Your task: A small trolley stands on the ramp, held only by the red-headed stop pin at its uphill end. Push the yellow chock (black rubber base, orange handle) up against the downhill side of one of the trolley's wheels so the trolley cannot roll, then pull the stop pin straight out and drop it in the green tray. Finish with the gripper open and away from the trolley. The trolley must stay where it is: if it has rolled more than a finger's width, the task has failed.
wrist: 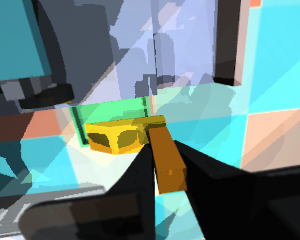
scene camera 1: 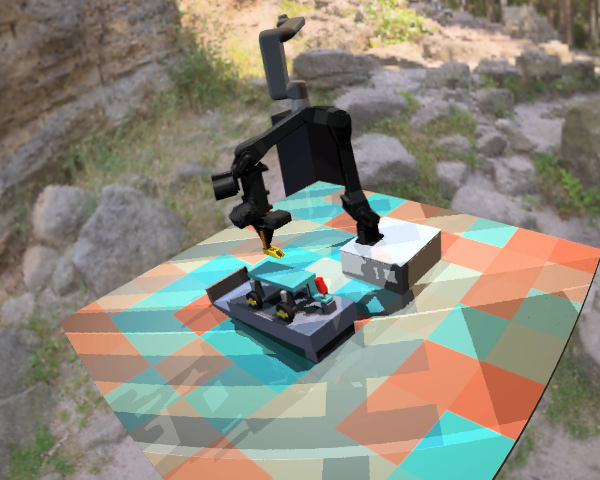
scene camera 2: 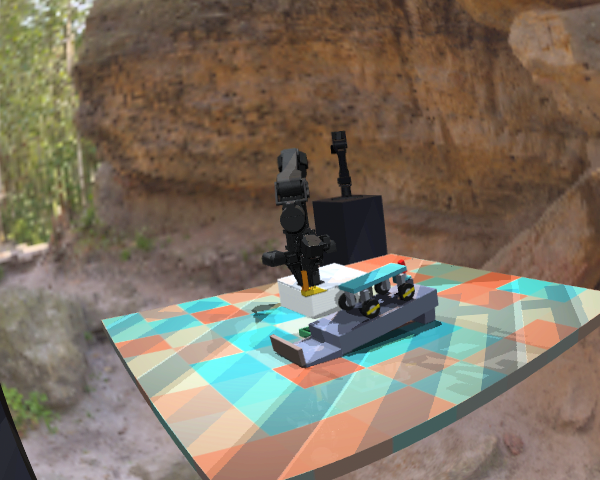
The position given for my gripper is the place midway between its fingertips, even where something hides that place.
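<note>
My gripper [scene camera 2: 304, 285] [wrist: 160, 147] [scene camera 1: 267, 242], holding a yellow chock [wrist: 116, 137]. Trolley [scene camera 1: 290, 279] [scene camera 2: 379, 277]. Ramp [scene camera 1: 311, 329] [wrist: 106, 58] [scene camera 2: 347, 330]. Green tray [wrist: 133, 108]. End wall [scene camera 1: 234, 279].
</note>
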